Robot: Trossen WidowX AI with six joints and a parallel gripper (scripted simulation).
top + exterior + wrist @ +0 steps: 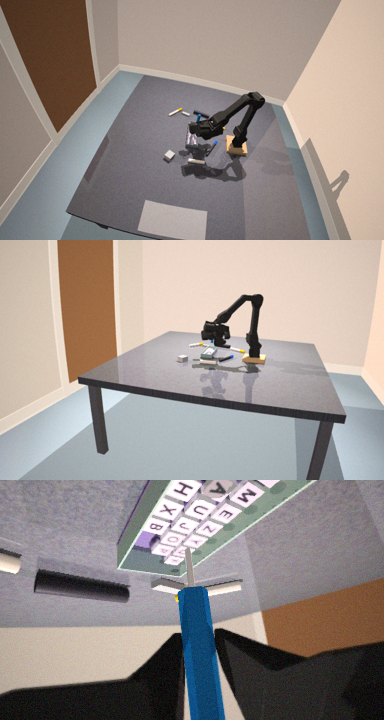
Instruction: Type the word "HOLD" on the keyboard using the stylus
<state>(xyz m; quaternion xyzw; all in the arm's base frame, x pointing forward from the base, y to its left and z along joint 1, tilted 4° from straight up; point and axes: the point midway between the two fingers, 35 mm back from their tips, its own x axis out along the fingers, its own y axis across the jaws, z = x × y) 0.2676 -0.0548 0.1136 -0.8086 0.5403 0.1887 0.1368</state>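
Now: gripper tip 120 mm past the blue-capped dark pen, 100 mm to the right of it and 90 mm above it. Also, from my gripper tip: dark bar 70 mm behind, 190 mm to the right, 90 mm below; then thin grey tip 50 mm below; then blue stylus 10 mm below.
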